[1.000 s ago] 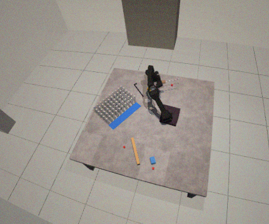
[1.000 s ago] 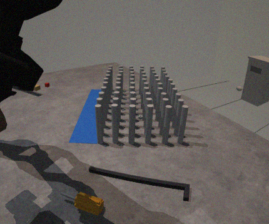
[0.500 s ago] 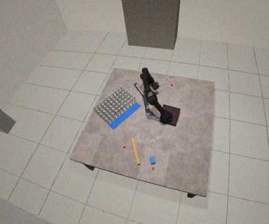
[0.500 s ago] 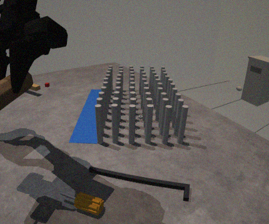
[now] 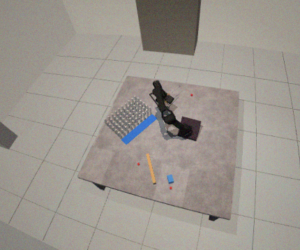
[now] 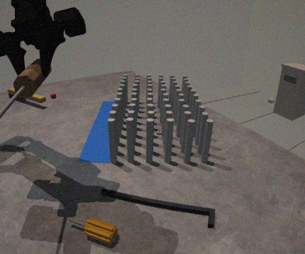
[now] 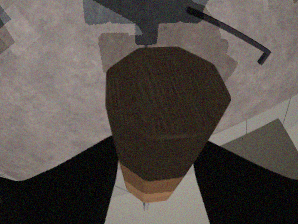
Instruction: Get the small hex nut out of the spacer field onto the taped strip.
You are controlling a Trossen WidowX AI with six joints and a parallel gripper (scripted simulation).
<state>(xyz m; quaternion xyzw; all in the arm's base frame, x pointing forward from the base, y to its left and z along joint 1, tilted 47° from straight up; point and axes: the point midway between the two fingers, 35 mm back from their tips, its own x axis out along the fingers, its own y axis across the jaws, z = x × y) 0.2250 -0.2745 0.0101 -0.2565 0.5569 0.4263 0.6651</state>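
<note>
My gripper tip is 40 mm past the brown-handled tool, 90 mm to the left of it and 10 mm above it. From my gripper tip the other things lie so: blue taped strip: 210 mm ahead, 240 mm to the left, 240 mm below; blue block: 180 mm behind, 660 mm to the left, 220 mm below; screwdriver: 40 mm ahead, 140 mm to the right, 220 mm below.
</note>
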